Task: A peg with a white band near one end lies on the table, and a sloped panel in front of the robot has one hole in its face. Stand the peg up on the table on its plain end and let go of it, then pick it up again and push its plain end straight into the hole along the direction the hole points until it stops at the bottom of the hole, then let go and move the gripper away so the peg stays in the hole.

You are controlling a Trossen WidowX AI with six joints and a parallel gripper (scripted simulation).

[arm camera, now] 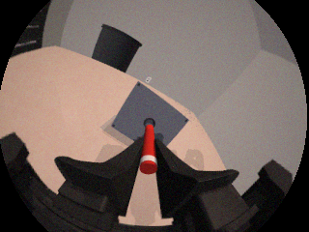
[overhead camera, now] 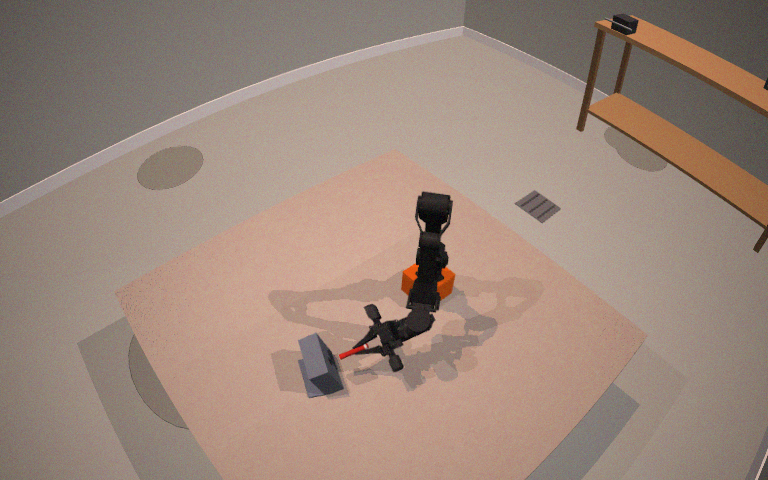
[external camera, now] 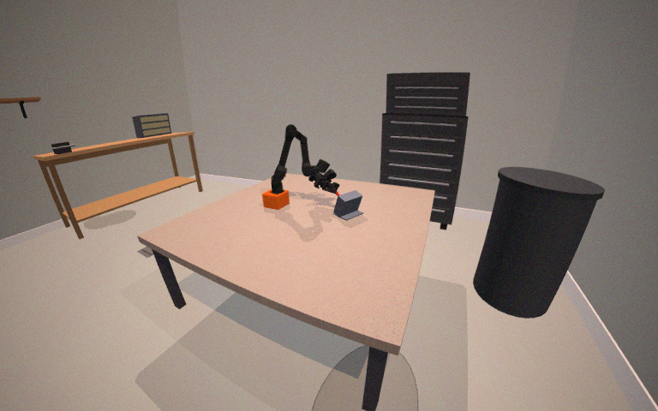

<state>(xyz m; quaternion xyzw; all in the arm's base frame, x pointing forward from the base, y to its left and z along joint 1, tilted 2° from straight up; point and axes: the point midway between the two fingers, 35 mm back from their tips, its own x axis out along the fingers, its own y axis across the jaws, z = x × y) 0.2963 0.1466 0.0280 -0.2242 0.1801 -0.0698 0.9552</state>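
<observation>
Right now the sloped panel is 90 mm ahead of my gripper tip, 40 mm below it and 20 mm to the right of it. Also, from my gripper tip: peg 20 mm behind.
</observation>
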